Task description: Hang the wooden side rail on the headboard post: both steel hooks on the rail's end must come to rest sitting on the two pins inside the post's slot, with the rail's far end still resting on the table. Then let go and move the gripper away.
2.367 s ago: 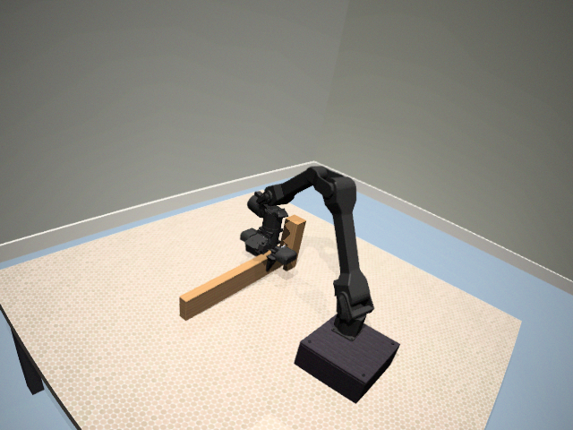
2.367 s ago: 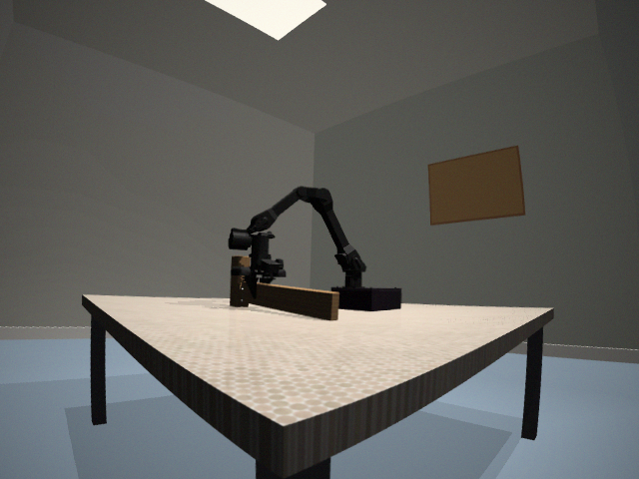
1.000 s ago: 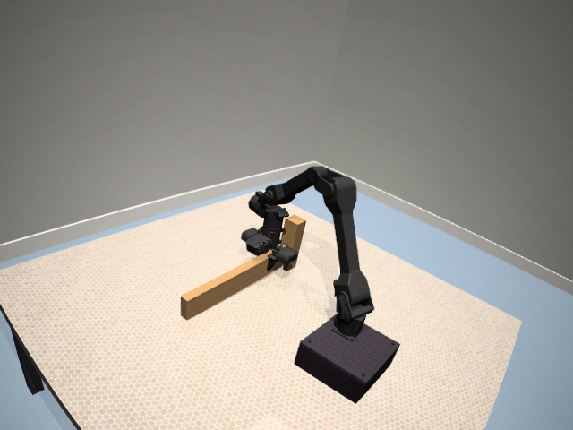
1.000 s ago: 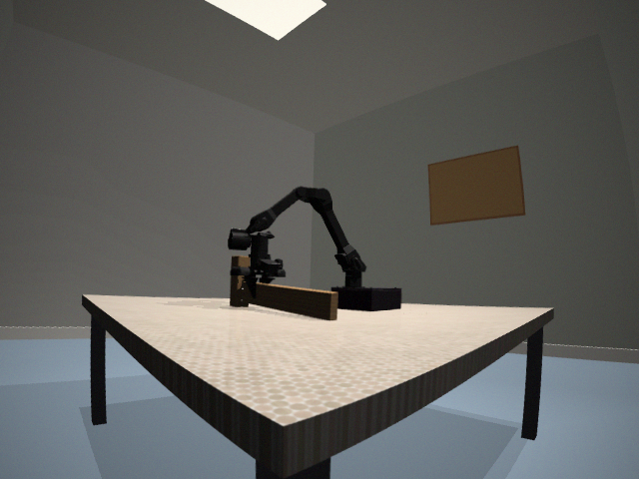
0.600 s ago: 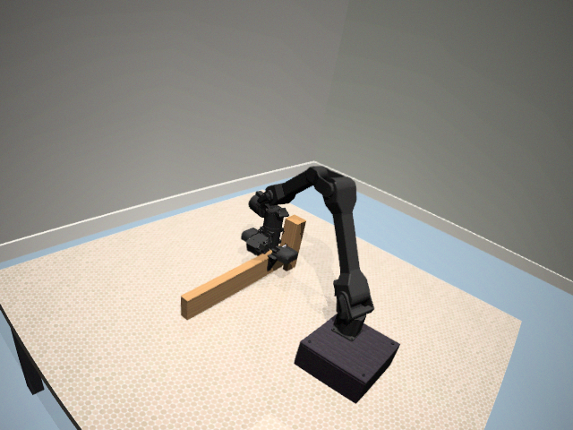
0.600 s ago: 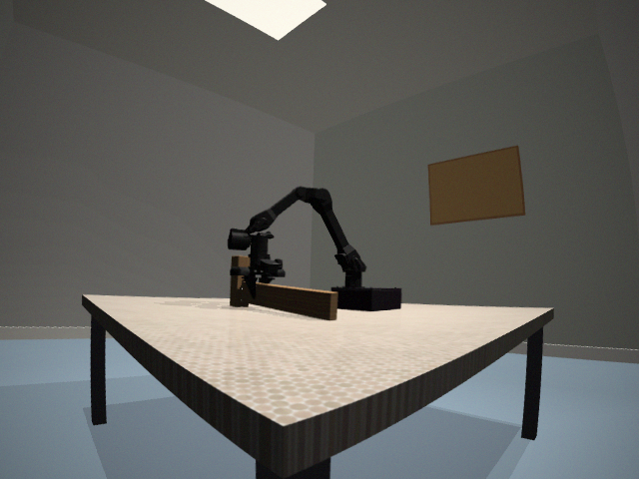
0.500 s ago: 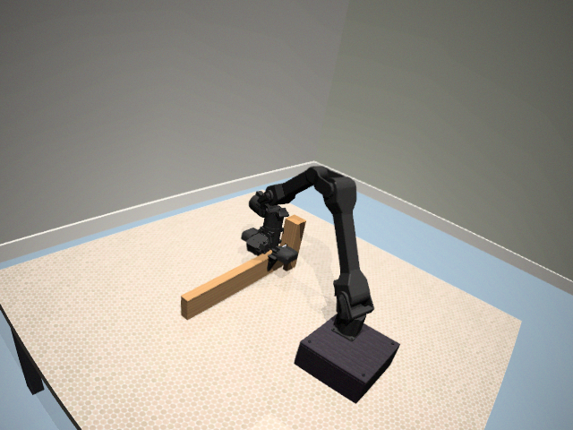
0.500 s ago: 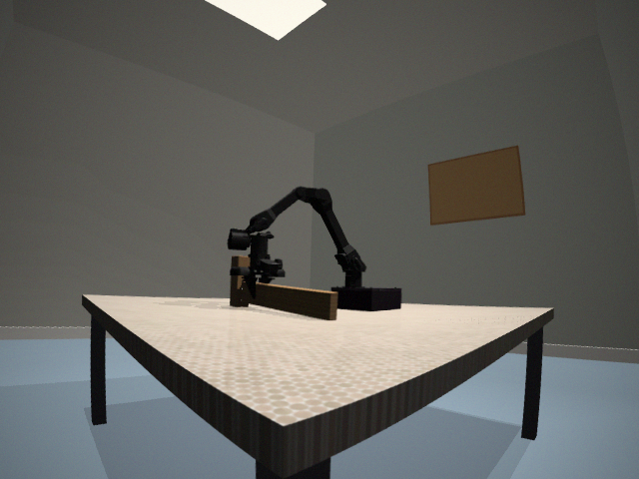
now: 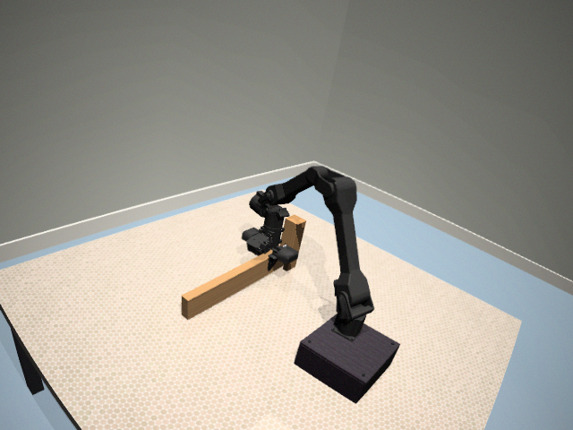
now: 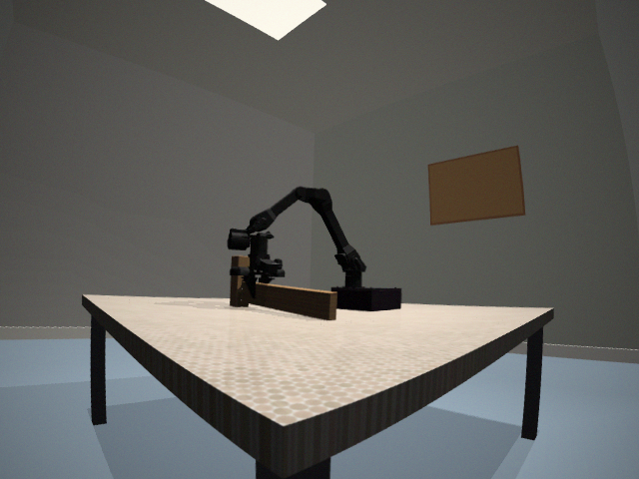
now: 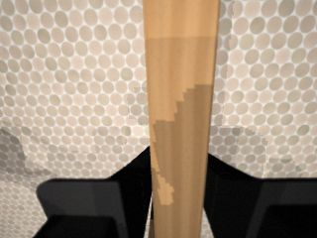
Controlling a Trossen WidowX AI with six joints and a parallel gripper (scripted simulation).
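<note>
Right now my gripper tip is 11 cm to the left of the headboard post, 4 cm below it and 1 cm past it.
</note>
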